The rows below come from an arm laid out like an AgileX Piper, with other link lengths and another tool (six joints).
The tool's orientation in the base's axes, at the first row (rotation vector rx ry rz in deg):
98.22 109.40 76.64
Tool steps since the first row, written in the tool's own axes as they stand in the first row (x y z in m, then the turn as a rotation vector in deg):
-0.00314 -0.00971 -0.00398 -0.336 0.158 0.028
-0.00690 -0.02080 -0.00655 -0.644 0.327 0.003
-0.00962 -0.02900 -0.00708 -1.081 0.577 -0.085
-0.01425 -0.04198 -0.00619 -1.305 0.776 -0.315
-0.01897 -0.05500 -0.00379 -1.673 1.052 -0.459
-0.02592 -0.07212 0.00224 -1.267 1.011 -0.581
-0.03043 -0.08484 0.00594 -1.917 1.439 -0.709
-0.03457 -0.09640 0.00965 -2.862 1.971 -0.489
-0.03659 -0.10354 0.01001 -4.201 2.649 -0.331
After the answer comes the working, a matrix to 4 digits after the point.
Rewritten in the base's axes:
-0.00829 -0.00350 -0.00625 0.217 -0.302 -0.024
-0.01633 -0.00675 -0.01453 0.396 -0.604 -0.001
-0.02132 -0.00847 -0.02138 0.620 -1.058 0.069
-0.02793 -0.01070 -0.03330 0.652 -1.383 0.259
-0.03348 -0.01232 -0.04611 0.834 -1.804 0.405
-0.03856 -0.01380 -0.06482 0.609 -1.497 0.595
-0.04306 -0.01467 -0.07804 0.981 -2.177 0.739
-0.04689 -0.01534 -0.09026 1.747 -2.971 0.658
-0.05077 -0.01617 -0.09655 2.676 -4.158 0.572

The tool's axes in the first row as the columns of a matrix, in the base's axes (rounded; the answer above uses it unrounded):
-0.2783 0.6564 0.7012
0.8832 -0.1120 0.4554
0.3774 0.7460 -0.5486

